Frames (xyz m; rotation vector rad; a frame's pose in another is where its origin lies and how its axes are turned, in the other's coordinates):
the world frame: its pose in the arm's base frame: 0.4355 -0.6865 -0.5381 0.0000 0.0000 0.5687
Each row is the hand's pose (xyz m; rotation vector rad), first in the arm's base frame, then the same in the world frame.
Working: the arm's base frame: its pose in the world frame: 0.0028 0.8130 0.5381 0.0000 0.0000 -0.5687

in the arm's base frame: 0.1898 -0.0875 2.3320 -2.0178 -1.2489 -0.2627
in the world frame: 0.1156 0.6370 2.8701 -2.3356 -0.6461 -0.5283
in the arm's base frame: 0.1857 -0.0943 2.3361 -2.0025 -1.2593 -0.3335
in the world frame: 0.1084 0.6335 2.8742 -2.3324 -0.6632 -0.5996
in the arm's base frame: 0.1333 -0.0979 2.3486 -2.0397 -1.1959 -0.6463
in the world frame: 0.0623 0.6587 2.8867 -2.3906 -0.6001 -0.9044
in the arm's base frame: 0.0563 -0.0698 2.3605 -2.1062 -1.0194 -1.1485
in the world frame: 0.0126 0.7238 2.8986 -2.4744 -0.4156 -1.3970
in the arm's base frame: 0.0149 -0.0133 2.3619 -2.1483 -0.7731 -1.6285
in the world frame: 0.0081 0.7937 2.9000 -2.5160 -0.1539 -1.8735
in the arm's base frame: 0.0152 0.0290 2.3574 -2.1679 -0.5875 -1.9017
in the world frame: 0.0312 0.8292 2.8955 2.2640 -0.0446 1.9232
